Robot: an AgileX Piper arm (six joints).
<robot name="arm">
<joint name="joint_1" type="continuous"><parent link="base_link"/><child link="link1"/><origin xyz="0 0 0.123" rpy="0 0 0"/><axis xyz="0 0 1"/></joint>
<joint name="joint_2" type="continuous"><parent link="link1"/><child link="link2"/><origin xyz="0 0 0" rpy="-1.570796 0 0"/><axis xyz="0 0 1"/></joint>
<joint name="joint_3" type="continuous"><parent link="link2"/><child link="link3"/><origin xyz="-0.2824 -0.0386 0" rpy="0 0 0"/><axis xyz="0 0 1"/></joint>
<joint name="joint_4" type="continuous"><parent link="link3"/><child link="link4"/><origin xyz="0.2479 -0.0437 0" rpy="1.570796 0 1.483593"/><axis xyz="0 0 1"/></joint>
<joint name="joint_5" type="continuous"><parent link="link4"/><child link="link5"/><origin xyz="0 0 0" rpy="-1.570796 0 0"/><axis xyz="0 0 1"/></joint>
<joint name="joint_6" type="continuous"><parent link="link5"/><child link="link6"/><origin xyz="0 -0.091 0" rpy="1.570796 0 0"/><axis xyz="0 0 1"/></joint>
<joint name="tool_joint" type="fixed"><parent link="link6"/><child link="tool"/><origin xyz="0 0 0" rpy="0 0 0"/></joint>
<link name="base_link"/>
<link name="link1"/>
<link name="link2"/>
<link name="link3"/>
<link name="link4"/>
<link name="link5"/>
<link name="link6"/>
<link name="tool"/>
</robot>
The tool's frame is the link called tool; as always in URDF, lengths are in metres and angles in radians. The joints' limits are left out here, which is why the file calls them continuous.
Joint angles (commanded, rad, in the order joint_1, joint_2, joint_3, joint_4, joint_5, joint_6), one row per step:
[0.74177 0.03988 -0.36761 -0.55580 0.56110 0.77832]
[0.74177 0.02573 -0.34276 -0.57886 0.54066 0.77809]
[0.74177 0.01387 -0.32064 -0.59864 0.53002 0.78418]
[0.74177 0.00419 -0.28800 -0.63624 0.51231 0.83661]
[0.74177 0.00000 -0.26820 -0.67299 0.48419 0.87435]
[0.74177 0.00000 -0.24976 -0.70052 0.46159 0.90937]
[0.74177 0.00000 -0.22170 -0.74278 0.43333 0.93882]
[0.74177 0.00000 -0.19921 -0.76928 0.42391 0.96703]
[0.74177 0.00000 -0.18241 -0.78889 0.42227 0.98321]
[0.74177 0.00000 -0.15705 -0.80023 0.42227 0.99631]
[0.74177 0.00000 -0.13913 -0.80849 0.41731 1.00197]
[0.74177 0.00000 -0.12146 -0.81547 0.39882 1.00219]
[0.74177 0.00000 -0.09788 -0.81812 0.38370 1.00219]
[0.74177 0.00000 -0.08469 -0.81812 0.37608 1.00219]
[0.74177 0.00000 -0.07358 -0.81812 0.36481 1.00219]
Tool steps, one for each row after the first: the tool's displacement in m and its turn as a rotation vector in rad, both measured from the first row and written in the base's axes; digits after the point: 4 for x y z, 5 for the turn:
[0.0005 0.0004 -0.0051 -0.01461 -0.02217 0.00091]
[0.0012 0.0006 -0.0103 -0.02526 -0.03230 -0.00164]
[0.0031 0.0016 -0.0179 -0.01251 -0.02934 -0.00910]
[0.0043 0.0027 -0.0210 -0.00369 -0.04528 -0.00798]
[0.0056 0.0043 -0.0245 0.00461 -0.05013 -0.00506]
[0.0075 0.0065 -0.0304 -0.00731 -0.06333 -0.00108]
[0.0092 0.0078 -0.0363 -0.01266 -0.05786 -0.00312]
[0.0105 0.0084 -0.0411 -0.02293 -0.05225 -0.00756]
[0.0121 0.0095 -0.0490 -0.03648 -0.03534 -0.01050]
[0.0131 0.0105 -0.0543 -0.04771 -0.02832 -0.00897]
[0.0136 0.0123 -0.0587 -0.05784 -0.03146 0.00268]
[0.0144 0.0141 -0.0655 -0.07011 -0.02520 0.01336]
[0.0148 0.0151 -0.0693 -0.07612 -0.02014 0.01909]
[0.0150 0.0162 -0.0723 -0.07933 -0.01883 0.02729]

